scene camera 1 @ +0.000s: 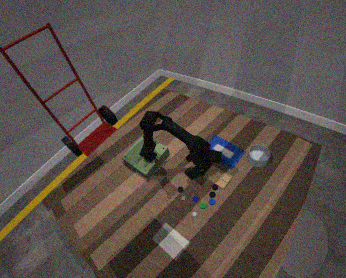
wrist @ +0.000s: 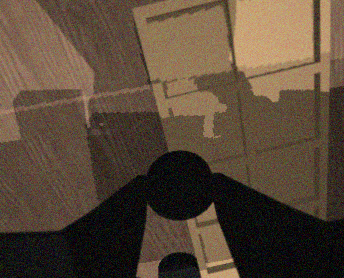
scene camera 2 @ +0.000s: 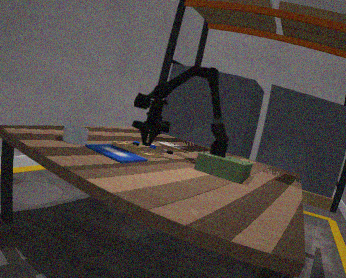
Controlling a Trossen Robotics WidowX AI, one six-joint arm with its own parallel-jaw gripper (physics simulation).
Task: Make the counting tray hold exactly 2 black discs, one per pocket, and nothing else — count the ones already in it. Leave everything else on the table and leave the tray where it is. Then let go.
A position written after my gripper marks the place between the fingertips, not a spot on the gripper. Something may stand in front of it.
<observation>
The table carries a tan counting tray (wrist: 249,94). Further things: my gripper (wrist: 179,182).
</observation>
